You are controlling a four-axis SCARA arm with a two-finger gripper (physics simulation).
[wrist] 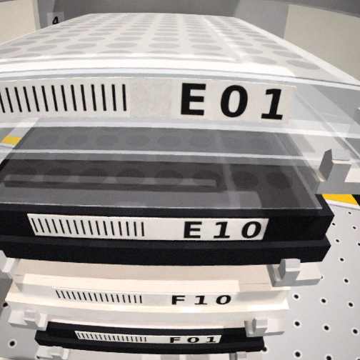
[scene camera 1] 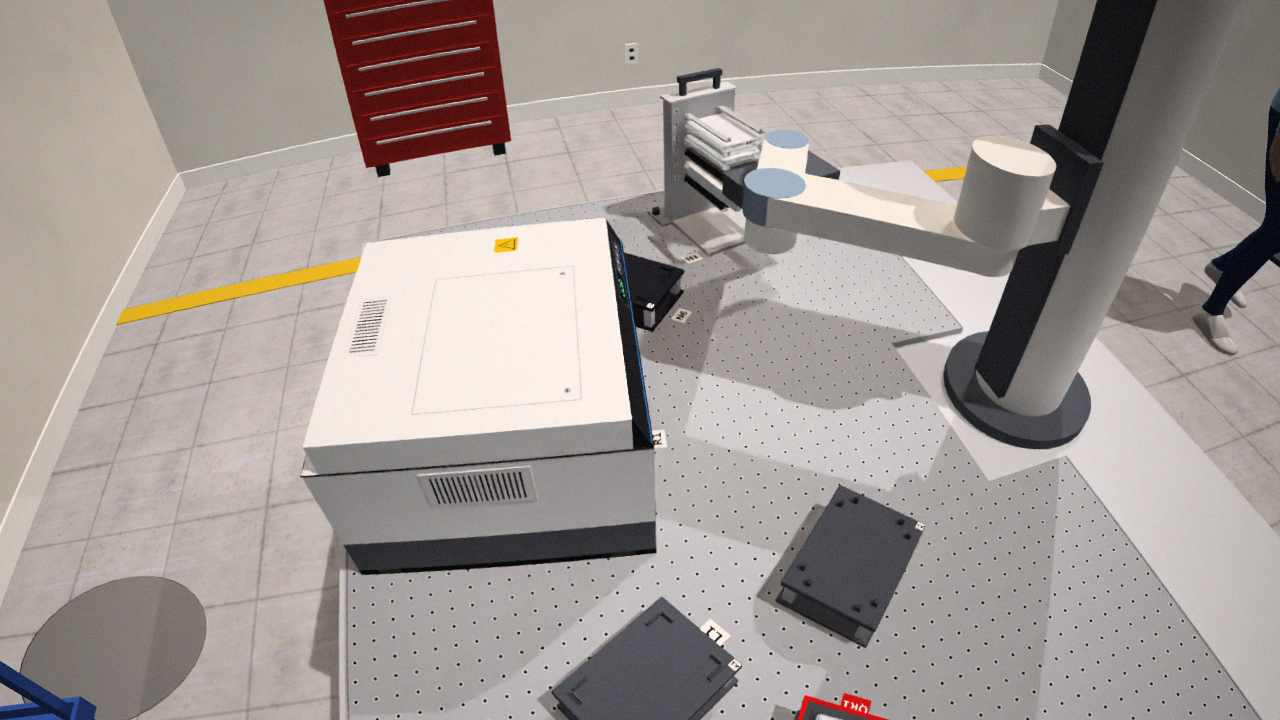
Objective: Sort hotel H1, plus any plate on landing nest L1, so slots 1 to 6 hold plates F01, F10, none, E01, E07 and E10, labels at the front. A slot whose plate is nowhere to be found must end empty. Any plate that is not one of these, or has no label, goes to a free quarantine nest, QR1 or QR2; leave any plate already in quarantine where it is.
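Observation:
Hotel H1 (scene camera 1: 674, 156) stands at the back, with stacked plates whose labels I cannot read in the scene view. In the wrist view, clear plate E01 (wrist: 150, 102) is uppermost, above black plate E10 (wrist: 300, 225), white plate F10 (wrist: 260, 300) and black plate F01 (wrist: 240, 340). Their labels face the camera. A slot mark 4 shows behind E01. My gripper (scene camera 1: 735, 185) is at the hotel's front, open and empty; its fingertips are hidden by the stack and arm. Landing nest L1 (scene camera 1: 646, 669) is bare. Quarantine nest QR1 (scene camera 1: 827, 705) is cut off by the bottom edge.
A large white instrument (scene camera 1: 501, 340) stands left of centre. A black unit (scene camera 1: 651, 284) is partly hidden behind it. Another dark nest (scene camera 1: 854, 564) stands at the right front. The arm's column (scene camera 1: 1074, 268) rises at the right. A red drawer cabinet (scene camera 1: 420, 80) stands behind.

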